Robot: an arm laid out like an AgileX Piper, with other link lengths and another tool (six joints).
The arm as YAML. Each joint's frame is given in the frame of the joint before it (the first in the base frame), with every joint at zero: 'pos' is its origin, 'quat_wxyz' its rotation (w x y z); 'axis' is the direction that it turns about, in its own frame. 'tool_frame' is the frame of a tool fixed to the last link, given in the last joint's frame.
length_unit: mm
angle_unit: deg
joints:
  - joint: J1
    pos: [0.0, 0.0, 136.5]
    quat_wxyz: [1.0, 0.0, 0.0, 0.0]
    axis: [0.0, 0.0, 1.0]
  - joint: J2
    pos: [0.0, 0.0, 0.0]
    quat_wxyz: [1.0, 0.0, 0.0, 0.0]
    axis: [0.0, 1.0, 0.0]
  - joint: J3
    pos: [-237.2, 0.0, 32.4]
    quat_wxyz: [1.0, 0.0, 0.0, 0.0]
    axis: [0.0, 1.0, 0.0]
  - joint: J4
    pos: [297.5, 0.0, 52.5]
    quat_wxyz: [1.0, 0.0, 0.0, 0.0]
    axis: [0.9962, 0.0, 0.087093]
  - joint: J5
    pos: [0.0, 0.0, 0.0]
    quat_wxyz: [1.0, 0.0, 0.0, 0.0]
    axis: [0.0, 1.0, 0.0]
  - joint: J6
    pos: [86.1, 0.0, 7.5]
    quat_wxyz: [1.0, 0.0, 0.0, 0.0]
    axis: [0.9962, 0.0, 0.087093]
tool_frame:
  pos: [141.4, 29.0, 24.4]
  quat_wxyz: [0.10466, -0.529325, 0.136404, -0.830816]
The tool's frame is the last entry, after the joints.
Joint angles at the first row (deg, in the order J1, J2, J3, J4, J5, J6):
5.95, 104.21, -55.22, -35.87, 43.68, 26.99
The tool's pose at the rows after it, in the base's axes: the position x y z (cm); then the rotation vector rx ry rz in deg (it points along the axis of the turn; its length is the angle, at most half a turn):
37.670 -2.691 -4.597 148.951 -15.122 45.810
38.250 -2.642 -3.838 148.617 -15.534 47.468
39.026 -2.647 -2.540 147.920 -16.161 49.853
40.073 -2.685 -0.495 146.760 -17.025 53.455
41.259 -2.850 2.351 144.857 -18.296 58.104
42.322 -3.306 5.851 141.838 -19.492 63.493
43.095 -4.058 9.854 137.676 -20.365 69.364
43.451 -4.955 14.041 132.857 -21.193 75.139
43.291 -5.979 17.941 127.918 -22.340 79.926
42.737 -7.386 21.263 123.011 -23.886 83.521
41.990 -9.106 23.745 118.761 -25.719 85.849
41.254 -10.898 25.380 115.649 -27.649 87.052
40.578 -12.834 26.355 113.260 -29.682 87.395
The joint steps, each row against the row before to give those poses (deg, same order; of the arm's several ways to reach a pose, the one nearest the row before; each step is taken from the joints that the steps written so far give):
0.00, -0.24, -0.30, -0.05, -0.27, 0.12
0.00, -0.78, -0.50, -0.03, 0.03, 0.01
0.00, -1.42, -0.68, -0.09, 0.34, 0.00
0.00, -2.27, -0.92, -0.22, 0.52, -0.02
0.00, -3.05, -1.20, -0.53, 0.88, 0.21
0.00, -3.74, -1.13, -1.49, 1.15, 0.68
0.00, -4.28, -0.93, -2.55, 1.22, 1.04
0.00, -4.47, -0.72, -2.99, 1.22, 1.14
-0.08, -4.26, -0.51, -2.92, 1.38, 1.16
-0.69, -3.80, -0.14, -2.81, 1.08, 1.06
-1.56, -3.08, 0.19, -2.10, 0.36, 0.63
-2.30, -2.17, 0.21, -0.96, -0.35, -0.06
-2.94, -1.35, 0.22, -0.27, -0.93, -0.40

